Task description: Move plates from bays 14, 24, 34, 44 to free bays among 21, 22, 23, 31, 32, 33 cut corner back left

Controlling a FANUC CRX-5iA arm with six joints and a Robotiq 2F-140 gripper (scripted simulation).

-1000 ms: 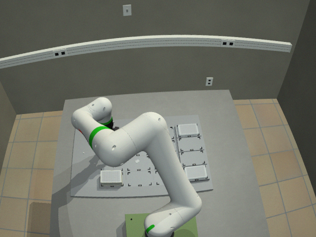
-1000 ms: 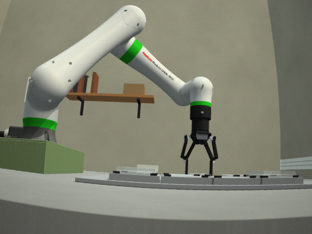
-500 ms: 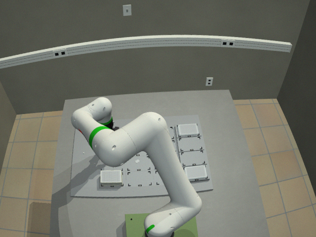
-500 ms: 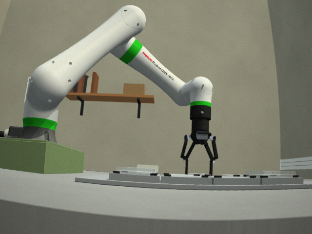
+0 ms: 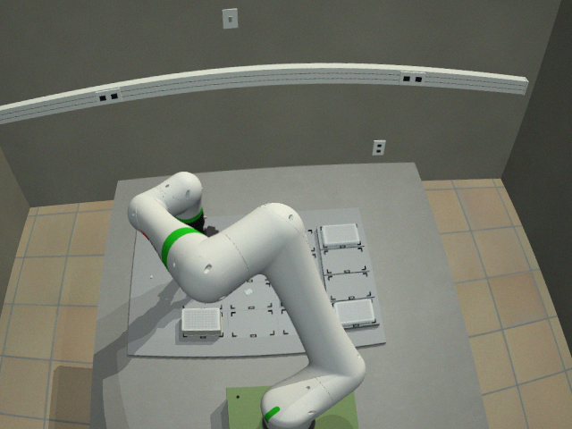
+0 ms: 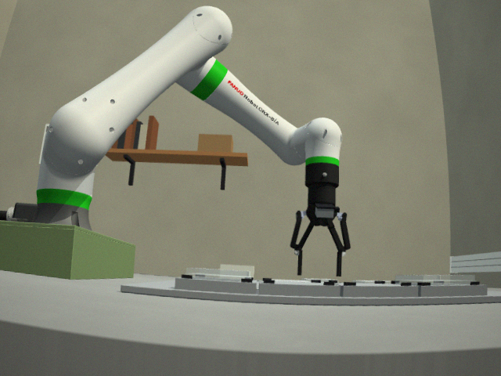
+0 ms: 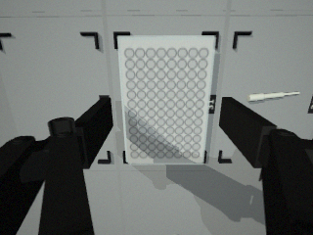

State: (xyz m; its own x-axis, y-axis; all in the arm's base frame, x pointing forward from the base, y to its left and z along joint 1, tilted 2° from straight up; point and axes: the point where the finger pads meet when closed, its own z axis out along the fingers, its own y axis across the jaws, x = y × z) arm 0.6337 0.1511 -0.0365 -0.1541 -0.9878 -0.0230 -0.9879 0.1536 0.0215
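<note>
The sealed 96-well plate is 4 cm below my hand. Round my hand: thin white stick (11 cm behind, 4 cm below, 1 cm to the left); then sealed deep-well block (21 cm behind, 3 cm to the left, 2 cm below); then white scrap (14 cm to the right, 11 cm behind, 5 cm below).
</note>
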